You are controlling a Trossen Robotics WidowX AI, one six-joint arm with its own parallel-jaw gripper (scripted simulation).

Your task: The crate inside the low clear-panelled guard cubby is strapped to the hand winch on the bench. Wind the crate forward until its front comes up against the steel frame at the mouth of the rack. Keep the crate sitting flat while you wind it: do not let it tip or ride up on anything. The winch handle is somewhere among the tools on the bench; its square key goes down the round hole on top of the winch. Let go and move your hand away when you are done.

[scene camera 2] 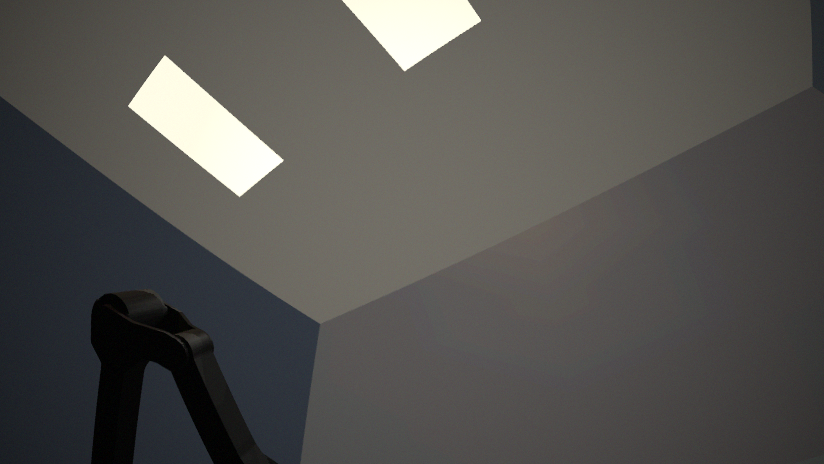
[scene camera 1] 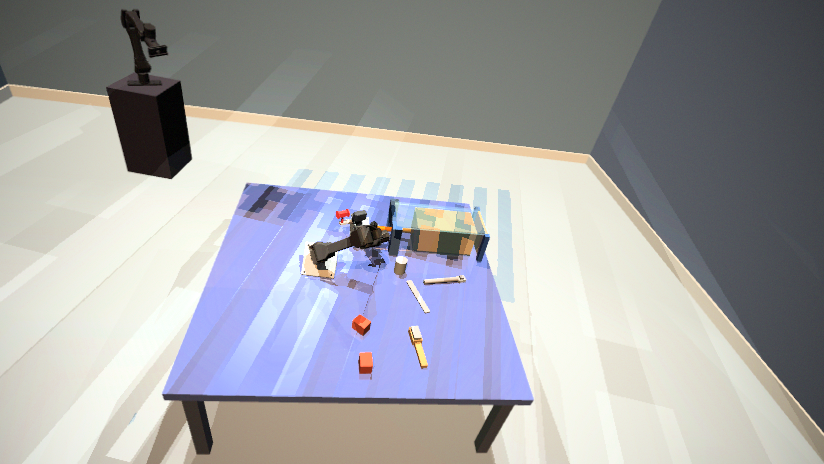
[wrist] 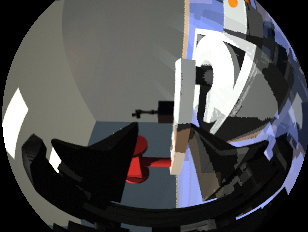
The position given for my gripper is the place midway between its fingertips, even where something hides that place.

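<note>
From the wrist view I can give you a winch body (wrist: 248, 88) and a red piece (wrist: 138, 172), and my gripper (wrist: 162, 126) is in there with them.
</note>
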